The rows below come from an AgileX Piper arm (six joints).
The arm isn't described. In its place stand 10 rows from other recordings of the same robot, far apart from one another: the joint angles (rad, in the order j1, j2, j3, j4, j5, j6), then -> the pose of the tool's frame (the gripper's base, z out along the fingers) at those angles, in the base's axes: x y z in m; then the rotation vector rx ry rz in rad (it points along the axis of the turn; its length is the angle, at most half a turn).
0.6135 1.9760 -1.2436 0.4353 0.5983 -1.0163 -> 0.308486 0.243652 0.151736 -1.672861 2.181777 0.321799
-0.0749 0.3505 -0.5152 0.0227 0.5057 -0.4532 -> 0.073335 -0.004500 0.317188 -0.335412 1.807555 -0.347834
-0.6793 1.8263 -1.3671 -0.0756 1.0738 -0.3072 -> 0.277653 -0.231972 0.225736 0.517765 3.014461 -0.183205
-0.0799 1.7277 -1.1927 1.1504 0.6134 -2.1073 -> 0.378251 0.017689 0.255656 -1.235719 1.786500 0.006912
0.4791 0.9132 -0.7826 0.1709 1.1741 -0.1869 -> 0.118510 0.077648 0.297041 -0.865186 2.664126 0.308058
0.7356 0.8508 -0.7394 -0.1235 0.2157 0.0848 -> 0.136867 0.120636 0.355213 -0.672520 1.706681 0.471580
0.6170 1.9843 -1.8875 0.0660 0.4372 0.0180 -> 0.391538 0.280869 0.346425 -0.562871 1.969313 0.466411
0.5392 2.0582 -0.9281 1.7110 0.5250 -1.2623 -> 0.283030 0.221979 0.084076 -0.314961 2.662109 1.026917
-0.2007 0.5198 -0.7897 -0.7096 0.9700 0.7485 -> 0.058285 -0.061766 0.369666 0.825546 1.829408 -0.518057
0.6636 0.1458 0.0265 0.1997 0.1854 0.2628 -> 0.049656 0.043050 0.178844 -0.222259 1.904490 0.808735
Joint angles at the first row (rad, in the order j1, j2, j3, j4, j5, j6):
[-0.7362, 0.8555, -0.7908, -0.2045, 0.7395, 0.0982]
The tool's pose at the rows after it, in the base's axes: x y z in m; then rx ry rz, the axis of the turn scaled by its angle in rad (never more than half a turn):
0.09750 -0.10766 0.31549 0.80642 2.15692 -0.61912
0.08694 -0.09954 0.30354 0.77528 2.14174 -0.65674
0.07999 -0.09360 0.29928 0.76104 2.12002 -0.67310
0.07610 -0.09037 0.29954 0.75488 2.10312 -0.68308
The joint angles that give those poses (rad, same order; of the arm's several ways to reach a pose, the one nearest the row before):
[-0.7361, 0.7665, -0.6887, -0.2495, 0.6912, 0.0964]
[-0.7361, 0.6978, -0.6137, -0.2802, 0.6582, 0.0964]
[-0.7361, 0.6486, -0.5783, -0.2897, 0.6465, 0.0964]
[-0.7361, 0.6211, -0.5687, -0.2939, 0.6464, 0.0965]

